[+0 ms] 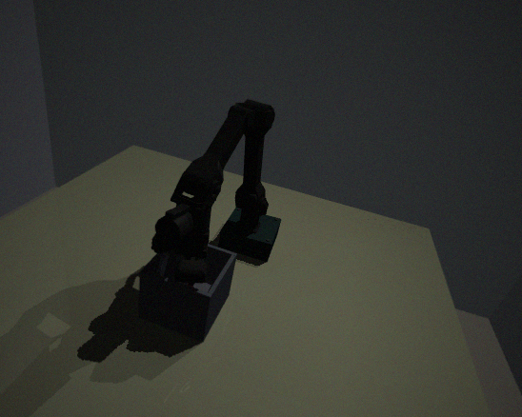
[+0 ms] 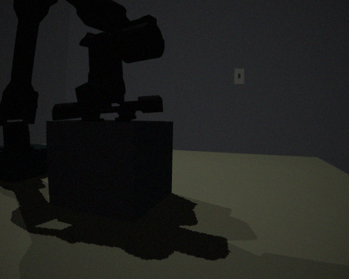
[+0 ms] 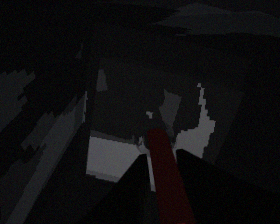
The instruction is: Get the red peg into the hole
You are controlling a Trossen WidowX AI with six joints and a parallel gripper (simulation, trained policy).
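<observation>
The red peg is right at my gripper tip. Also, from my gripper tip: pale plate: 3 cm below.
</observation>
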